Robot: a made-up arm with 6 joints. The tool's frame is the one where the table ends. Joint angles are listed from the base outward.
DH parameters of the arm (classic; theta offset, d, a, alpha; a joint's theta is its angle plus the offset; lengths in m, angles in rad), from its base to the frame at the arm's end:
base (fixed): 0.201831 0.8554 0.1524 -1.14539
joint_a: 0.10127 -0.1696 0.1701 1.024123
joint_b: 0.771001 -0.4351 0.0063 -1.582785
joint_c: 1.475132 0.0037 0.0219 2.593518
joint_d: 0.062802 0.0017 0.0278 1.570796
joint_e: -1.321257 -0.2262 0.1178 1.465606
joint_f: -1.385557 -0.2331 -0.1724 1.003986
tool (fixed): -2.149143 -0.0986 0 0
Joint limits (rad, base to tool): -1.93..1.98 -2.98..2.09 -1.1..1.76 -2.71..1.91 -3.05..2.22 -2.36..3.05
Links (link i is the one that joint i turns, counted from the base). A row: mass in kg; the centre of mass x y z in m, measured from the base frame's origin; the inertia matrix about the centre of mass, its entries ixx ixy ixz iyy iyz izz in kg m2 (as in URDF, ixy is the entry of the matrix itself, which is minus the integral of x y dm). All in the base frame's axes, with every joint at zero. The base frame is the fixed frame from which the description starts. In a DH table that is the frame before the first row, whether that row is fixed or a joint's. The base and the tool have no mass.
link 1: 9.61; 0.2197 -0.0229 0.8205; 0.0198 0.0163 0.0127 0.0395 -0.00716 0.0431
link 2: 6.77; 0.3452 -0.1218 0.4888; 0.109 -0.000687 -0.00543 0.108 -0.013 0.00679
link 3: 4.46; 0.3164 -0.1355 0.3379; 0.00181 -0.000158 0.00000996 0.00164 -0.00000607 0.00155
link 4: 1.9; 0.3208 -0.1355 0.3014; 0.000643 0 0 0.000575 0 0.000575
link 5: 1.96; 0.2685 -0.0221 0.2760; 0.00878 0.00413 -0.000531 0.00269 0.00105 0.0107
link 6: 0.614; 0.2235 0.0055 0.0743; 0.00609 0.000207 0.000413 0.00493 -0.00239 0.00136
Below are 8 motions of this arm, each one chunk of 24 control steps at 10 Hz.
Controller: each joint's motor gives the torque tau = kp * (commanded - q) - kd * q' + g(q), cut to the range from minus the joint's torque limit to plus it. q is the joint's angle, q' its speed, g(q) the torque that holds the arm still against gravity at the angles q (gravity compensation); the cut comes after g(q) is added. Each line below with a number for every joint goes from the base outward.
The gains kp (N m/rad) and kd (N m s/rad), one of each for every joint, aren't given. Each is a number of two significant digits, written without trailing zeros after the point. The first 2 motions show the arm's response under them.
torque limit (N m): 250 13 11 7.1 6.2 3.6
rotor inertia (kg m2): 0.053 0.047 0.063 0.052 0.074 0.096
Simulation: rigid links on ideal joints. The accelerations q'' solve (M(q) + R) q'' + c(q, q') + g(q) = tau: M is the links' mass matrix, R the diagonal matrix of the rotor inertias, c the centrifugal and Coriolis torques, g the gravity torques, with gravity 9.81 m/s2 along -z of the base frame. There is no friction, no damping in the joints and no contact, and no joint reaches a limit. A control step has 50 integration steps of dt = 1/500 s. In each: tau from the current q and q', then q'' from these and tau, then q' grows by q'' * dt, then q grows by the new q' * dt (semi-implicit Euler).
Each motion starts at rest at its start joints. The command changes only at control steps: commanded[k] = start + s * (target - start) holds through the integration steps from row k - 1 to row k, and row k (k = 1, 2, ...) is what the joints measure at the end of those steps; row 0 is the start. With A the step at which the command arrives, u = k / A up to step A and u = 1 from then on. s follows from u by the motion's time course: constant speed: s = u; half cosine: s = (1 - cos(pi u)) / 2; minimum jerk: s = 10 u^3 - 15 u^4 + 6 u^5; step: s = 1 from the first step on.
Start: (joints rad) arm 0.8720 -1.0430 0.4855 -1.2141 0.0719 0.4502
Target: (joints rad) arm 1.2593 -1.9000 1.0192 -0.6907 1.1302 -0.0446
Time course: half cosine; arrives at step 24
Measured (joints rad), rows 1 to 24:
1: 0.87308 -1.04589 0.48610 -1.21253 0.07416 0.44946
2: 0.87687 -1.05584 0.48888 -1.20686 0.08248 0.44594
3: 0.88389 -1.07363 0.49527 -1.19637 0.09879 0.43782
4: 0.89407 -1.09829 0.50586 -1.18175 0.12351 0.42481
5: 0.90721 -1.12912 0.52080 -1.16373 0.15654 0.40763
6: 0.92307 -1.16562 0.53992 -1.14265 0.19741 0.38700
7: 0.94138 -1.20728 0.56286 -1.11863 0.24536 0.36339
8: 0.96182 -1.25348 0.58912 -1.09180 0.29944 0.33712
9: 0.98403 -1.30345 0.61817 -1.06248 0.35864 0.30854
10: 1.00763 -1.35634 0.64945 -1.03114 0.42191 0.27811
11: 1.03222 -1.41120 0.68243 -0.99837 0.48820 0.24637
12: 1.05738 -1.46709 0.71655 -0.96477 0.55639 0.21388
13: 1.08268 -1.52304 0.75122 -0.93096 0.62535 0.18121
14: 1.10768 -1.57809 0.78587 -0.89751 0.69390 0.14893
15: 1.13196 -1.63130 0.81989 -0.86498 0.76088 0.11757
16: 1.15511 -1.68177 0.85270 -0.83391 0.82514 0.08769
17: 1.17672 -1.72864 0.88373 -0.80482 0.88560 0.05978
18: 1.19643 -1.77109 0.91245 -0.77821 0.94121 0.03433
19: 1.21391 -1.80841 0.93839 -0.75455 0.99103 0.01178
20: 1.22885 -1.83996 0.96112 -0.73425 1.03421 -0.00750
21: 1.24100 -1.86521 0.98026 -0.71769 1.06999 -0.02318
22: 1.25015 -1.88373 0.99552 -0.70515 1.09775 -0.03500
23: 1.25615 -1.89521 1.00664 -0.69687 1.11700 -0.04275
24: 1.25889 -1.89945 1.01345 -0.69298 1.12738 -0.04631
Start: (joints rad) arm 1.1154 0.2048 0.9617 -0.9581 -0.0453 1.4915
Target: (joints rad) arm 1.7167 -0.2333 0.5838 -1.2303 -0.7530 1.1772
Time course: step
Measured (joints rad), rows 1 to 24:
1: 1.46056 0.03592 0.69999 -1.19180 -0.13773 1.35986
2: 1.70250 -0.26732 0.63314 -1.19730 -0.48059 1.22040
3: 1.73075 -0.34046 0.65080 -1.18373 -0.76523 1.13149
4: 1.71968 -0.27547 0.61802 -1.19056 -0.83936 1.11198
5: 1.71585 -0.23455 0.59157 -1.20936 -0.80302 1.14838
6: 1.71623 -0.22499 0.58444 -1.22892 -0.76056 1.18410
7: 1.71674 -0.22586 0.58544 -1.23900 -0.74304 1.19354
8: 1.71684 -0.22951 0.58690 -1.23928 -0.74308 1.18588
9: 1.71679 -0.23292 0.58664 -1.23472 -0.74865 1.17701
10: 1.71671 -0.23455 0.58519 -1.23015 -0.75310 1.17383
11: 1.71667 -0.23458 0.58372 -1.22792 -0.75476 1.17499
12: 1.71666 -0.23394 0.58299 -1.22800 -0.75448 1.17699
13: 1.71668 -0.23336 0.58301 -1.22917 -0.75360 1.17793
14: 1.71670 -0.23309 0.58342 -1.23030 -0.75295 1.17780
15: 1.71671 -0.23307 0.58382 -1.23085 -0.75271 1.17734
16: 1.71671 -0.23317 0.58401 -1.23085 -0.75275 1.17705
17: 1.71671 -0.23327 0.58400 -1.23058 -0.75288 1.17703
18: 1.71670 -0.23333 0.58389 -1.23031 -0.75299 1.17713
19: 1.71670 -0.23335 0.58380 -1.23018 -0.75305 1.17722
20: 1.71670 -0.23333 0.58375 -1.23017 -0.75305 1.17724
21: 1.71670 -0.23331 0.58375 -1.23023 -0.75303 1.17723
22: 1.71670 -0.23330 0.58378 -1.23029 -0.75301 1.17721
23: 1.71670 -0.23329 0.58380 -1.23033 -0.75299 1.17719
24: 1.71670 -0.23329 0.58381 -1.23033 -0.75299 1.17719
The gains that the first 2 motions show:
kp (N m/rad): 830 28 18 14 14 13
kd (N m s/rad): 68 1.6 2.8 1.2 1.6 1.1
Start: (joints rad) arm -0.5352 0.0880 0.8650 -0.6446 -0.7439 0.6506
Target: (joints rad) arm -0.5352 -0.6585 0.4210 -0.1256 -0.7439 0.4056
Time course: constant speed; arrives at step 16
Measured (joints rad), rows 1 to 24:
1: -0.53496 0.05866 0.85923 -0.64014 -0.73656 0.64500
2: -0.53477 0.00868 0.84262 -0.61467 -0.73260 0.63029
3: -0.53479 -0.04471 0.81664 -0.57256 -0.73587 0.61140
4: -0.53497 -0.09631 0.78610 -0.52774 -0.74171 0.59334
5: -0.53516 -0.14487 0.75528 -0.48842 -0.74586 0.57744
6: -0.53524 -0.19097 0.72609 -0.45535 -0.74702 0.56276
7: -0.53521 -0.23614 0.69848 -0.42556 -0.74609 0.54819
8: -0.53514 -0.28167 0.67154 -0.39593 -0.74464 0.53322
9: -0.53510 -0.32799 0.64448 -0.36488 -0.74371 0.51789
10: -0.53511 -0.37487 0.61698 -0.33241 -0.74354 0.50242
11: -0.53514 -0.42191 0.58914 -0.29928 -0.74383 0.48697
12: -0.53518 -0.46883 0.56118 -0.26621 -0.74419 0.47159
13: -0.53521 -0.51556 0.53328 -0.23352 -0.74439 0.45628
14: -0.53522 -0.56217 0.50548 -0.20116 -0.74442 0.44098
15: -0.53522 -0.60877 0.47776 -0.16892 -0.74434 0.42569
16: -0.53523 -0.65541 0.45006 -0.13664 -0.74426 0.41039
17: -0.53615 -0.67340 0.42874 -0.11176 -0.74831 0.40230
18: -0.53625 -0.66766 0.41871 -0.10550 -0.75138 0.40227
19: -0.53566 -0.65991 0.41753 -0.11408 -0.74962 0.40448
20: -0.53516 -0.65675 0.41977 -0.12495 -0.74545 0.40591
21: -0.53499 -0.65654 0.42172 -0.13020 -0.74243 0.40628
22: -0.53503 -0.65737 0.42228 -0.12982 -0.74178 0.40609
23: -0.53514 -0.65830 0.42186 -0.12724 -0.74265 0.40576
24: -0.53522 -0.65886 0.42121 -0.12517 -0.74374 0.40554

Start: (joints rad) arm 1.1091 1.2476 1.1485 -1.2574 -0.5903 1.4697
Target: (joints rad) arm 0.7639 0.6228 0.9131 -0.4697 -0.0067 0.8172
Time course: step
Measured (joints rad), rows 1 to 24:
1: 0.87197 0.83879 1.09724 -0.95189 -0.27681 1.27507
2: 0.77044 0.55574 1.04468 -0.58174 -0.07375 0.90572
3: 0.76280 0.55586 0.93895 -0.36572 -0.04409 0.72129
4: 0.76453 0.58631 0.88379 -0.33264 -0.03740 0.73965
5: 0.76460 0.61011 0.87826 -0.39280 -0.02368 0.80836
6: 0.76394 0.62770 0.89407 -0.45928 -0.00653 0.84009
7: 0.76347 0.63424 0.91130 -0.49474 0.00335 0.83401
8: 0.76345 0.63143 0.92078 -0.49901 0.00326 0.81844
9: 0.76370 0.62557 0.92179 -0.48666 -0.00207 0.81078
10: 0.76393 0.62142 0.91798 -0.47227 -0.00702 0.81194
11: 0.76401 0.62021 0.91361 -0.46395 -0.00907 0.81606
12: 0.76400 0.62091 0.91117 -0.46273 -0.00875 0.81870
13: 0.76394 0.62215 0.91093 -0.46560 -0.00757 0.81896
14: 0.76390 0.62305 0.91192 -0.46905 -0.00663 0.81799
15: 0.76388 0.62336 0.91301 -0.47107 -0.00625 0.81707
16: 0.76388 0.62325 0.91360 -0.47139 -0.00629 0.81673
17: 0.76389 0.62297 0.91364 -0.47070 -0.00650 0.81684
18: 0.76390 0.62275 0.91339 -0.46986 -0.00669 0.81709
19: 0.76391 0.62267 0.91312 -0.46937 -0.00679 0.81727
20: 0.76391 0.62269 0.91298 -0.46929 -0.00679 0.81731
21: 0.76390 0.62275 0.91297 -0.46945 -0.00675 0.81727
22: 0.76390 0.62281 0.91303 -0.46966 -0.00671 0.81722
23: 0.76390 0.62283 0.91310 -0.46978 -0.00668 0.81718
24: 0.76390 0.62283 0.91313 -0.46980 -0.00668 0.81718

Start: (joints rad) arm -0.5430 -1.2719 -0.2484 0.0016 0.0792 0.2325
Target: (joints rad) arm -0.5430 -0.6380 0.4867 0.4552 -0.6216 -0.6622
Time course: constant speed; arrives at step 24
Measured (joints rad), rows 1 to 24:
1: -0.54332 -1.25846 -0.23748 0.01019 0.07321 0.21911
2: -0.54336 -1.22904 -0.21601 0.02823 0.05212 0.18504
3: -0.54319 -1.19588 -0.18850 0.05041 0.01906 0.14001
4: -0.54302 -1.16605 -0.15847 0.07213 -0.01697 0.09511
5: -0.54296 -1.13959 -0.12781 0.09175 -0.05012 0.05503
6: -0.54296 -1.11428 -0.09713 0.10986 -0.07971 0.01870
7: -0.54298 -1.08866 -0.06647 0.12760 -0.10766 -0.01670
8: -0.54298 -1.06244 -0.03578 0.14573 -0.13571 -0.05294
9: -0.54297 -1.03589 -0.00508 0.16442 -0.16449 -0.09017
10: -0.54296 -1.00929 0.02559 0.18346 -0.19380 -0.12783
11: -0.54295 -0.98280 0.05622 0.20260 -0.22326 -0.16542
12: -0.54295 -0.95639 0.08682 0.22165 -0.25264 -0.20279
13: -0.54295 -0.93000 0.11743 0.24057 -0.28189 -0.24002
14: -0.54295 -0.90359 0.14806 0.25940 -0.31106 -0.27722
15: -0.54294 -0.87715 0.17870 0.27821 -0.34022 -0.31445
16: -0.54294 -0.85071 0.20935 0.29705 -0.36940 -0.35172
17: -0.54293 -0.82427 0.23999 0.31593 -0.39860 -0.38899
18: -0.54293 -0.79784 0.27062 0.33482 -0.42781 -0.42626
19: -0.54293 -0.77140 0.30125 0.35373 -0.45703 -0.46352
20: -0.54293 -0.74497 0.33187 0.37263 -0.48625 -0.50078
21: -0.54292 -0.71853 0.36249 0.39153 -0.51546 -0.53803
22: -0.54292 -0.69209 0.39310 0.41043 -0.54467 -0.57528
23: -0.54292 -0.66565 0.42371 0.42933 -0.57389 -0.61253
24: -0.54292 -0.63922 0.45432 0.44825 -0.60310 -0.64978

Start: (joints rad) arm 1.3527 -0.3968 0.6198 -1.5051 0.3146 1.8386
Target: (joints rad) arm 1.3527 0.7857 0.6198 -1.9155 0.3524 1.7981
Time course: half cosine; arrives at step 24
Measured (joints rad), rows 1 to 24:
1: 1.35273 -0.39358 0.61983 -1.50531 0.31399 1.83867
2: 1.35279 -0.38143 0.61973 -1.50716 0.31277 1.83878
3: 1.35281 -0.35793 0.61938 -1.51278 0.31221 1.83856
4: 1.35281 -0.32397 0.61904 -1.52310 0.31295 1.83772
5: 1.35280 -0.28106 0.61904 -1.53771 0.31456 1.83625
6: 1.35281 -0.23029 0.61940 -1.55566 0.31646 1.83438
7: 1.35282 -0.17245 0.61995 -1.57613 0.31841 1.83230
8: 1.35282 -0.10837 0.62048 -1.59860 0.32049 1.83008
9: 1.35281 -0.03906 0.62091 -1.62276 0.32279 1.82774
10: 1.35279 0.03431 0.62121 -1.64833 0.32534 1.82525
11: 1.35276 0.11047 0.62142 -1.67495 0.32808 1.82262
12: 1.35272 0.18810 0.62157 -1.70219 0.33095 1.81989
13: 1.35268 0.26587 0.62166 -1.72957 0.33387 1.81712
14: 1.35264 0.34244 0.62169 -1.75661 0.33680 1.81435
15: 1.35260 0.41650 0.62167 -1.78281 0.33969 1.81164
16: 1.35256 0.48678 0.62159 -1.80775 0.34247 1.80903
17: 1.35254 0.55206 0.62147 -1.83101 0.34511 1.80657
18: 1.35252 0.61121 0.62132 -1.85221 0.34754 1.80430
19: 1.35251 0.66323 0.62117 -1.87100 0.34972 1.80227
20: 1.35251 0.70721 0.62103 -1.88709 0.35161 1.80051
21: 1.35251 0.74241 0.62091 -1.90018 0.35317 1.79906
22: 1.35252 0.76821 0.62081 -1.91007 0.35438 1.79795
23: 1.35253 0.78417 0.62075 -1.91659 0.35521 1.79721
24: 1.35254 0.79003 0.62071 -1.91962 0.35566 1.79685

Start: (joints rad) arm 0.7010 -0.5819 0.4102 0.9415 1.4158 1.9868
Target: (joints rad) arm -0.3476 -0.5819 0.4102 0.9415 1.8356 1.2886
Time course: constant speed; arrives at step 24
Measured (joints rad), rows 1 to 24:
1: 0.67256 -0.56819 0.41788 0.92713 1.41742 1.97155
2: 0.62961 -0.56791 0.42229 0.91602 1.42640 1.94484
3: 0.58493 -0.57795 0.42210 0.92022 1.44566 1.91331
4: 0.54057 -0.58497 0.41805 0.93257 1.46990 1.88105
5: 0.49660 -0.58610 0.41274 0.94302 1.49293 1.85053
6: 0.45288 -0.58461 0.40904 0.94693 1.51246 1.82175
7: 0.40929 -0.58315 0.40799 0.94534 1.52937 1.79344
8: 0.36571 -0.58234 0.40881 0.94174 1.54536 1.76473
9: 0.32209 -0.58205 0.41015 0.93892 1.56158 1.73556
10: 0.27841 -0.58207 0.41107 0.93788 1.57846 1.70625
11: 0.23471 -0.58227 0.41134 0.93821 1.59593 1.67703
12: 0.19099 -0.58249 0.41115 0.93906 1.61371 1.64793
13: 0.14728 -0.58261 0.41084 0.93976 1.63151 1.61887
14: 0.10358 -0.58261 0.41061 0.94005 1.64916 1.58979
15: 0.05989 -0.58254 0.41053 0.94000 1.66666 1.56069
16: 0.01620 -0.58247 0.41056 0.93981 1.68406 1.53157
17: -0.02748 -0.58242 0.41062 0.93966 1.70146 1.50244
18: -0.07118 -0.58241 0.41067 0.93959 1.71888 1.47332
19: -0.11487 -0.58241 0.41069 0.93961 1.73635 1.44421
20: -0.15856 -0.58241 0.41068 0.93966 1.75384 1.41510
21: -0.20225 -0.58240 0.41066 0.93970 1.77134 1.38599
22: -0.24595 -0.58239 0.41064 0.93972 1.78882 1.35688
23: -0.28964 -0.58238 0.41064 0.93972 1.80630 1.32776
24: -0.33333 -0.58236 0.41064 0.93972 1.82377 1.29865

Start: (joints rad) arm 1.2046 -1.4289 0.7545 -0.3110 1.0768 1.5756
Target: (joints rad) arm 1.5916 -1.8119 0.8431 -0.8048 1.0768 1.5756
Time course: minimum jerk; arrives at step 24
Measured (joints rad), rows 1 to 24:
1: 1.20477 -1.42912 0.75442 -0.31098 1.07682 1.57563
2: 1.20594 -1.43062 0.75393 -0.31113 1.07697 1.57581
3: 1.20923 -1.43464 0.75302 -0.31272 1.07737 1.57616
4: 1.21553 -1.44193 0.75221 -0.31779 1.07798 1.57660
5: 1.22543 -1.45284 0.75219 -0.32807 1.07860 1.57695
6: 1.23921 -1.46751 0.75354 -0.34446 1.07903 1.57716
7: 1.25683 -1.48586 0.75649 -0.36695 1.07916 1.57721
8: 1.27806 -1.50764 0.76098 -0.39494 1.07902 1.57714
9: 1.30245 -1.53239 0.76677 -0.42752 1.07871 1.57701
10: 1.32941 -1.55951 0.77357 -0.46366 1.07830 1.57685
11: 1.35825 -1.58829 0.78108 -0.50233 1.07787 1.57666
12: 1.38818 -1.61795 0.78905 -0.54246 1.07744 1.57645
13: 1.41838 -1.64766 0.79723 -0.58296 1.07703 1.57621
14: 1.44801 -1.67660 0.80541 -0.62272 1.07664 1.57595
15: 1.47627 -1.70399 0.81334 -0.66064 1.07627 1.57568
16: 1.50239 -1.72911 0.82080 -0.69568 1.07593 1.57541
17: 1.52573 -1.75135 0.82758 -0.72693 1.07565 1.57516
18: 1.54575 -1.77022 0.83350 -0.75363 1.07542 1.57494
19: 1.56210 -1.78542 0.83842 -0.77526 1.07527 1.57478
20: 1.57459 -1.79685 0.84223 -0.79156 1.07520 1.57468
21: 1.58331 -1.80462 0.84489 -0.80256 1.07521 1.57465
22: 1.58859 -1.80915 0.84642 -0.80861 1.07532 1.57471
23: 1.59107 -1.81115 0.84686 -0.81048 1.07553 1.57485
24: 1.59171 -1.81166 0.84636 -0.80931 1.07585 1.57509

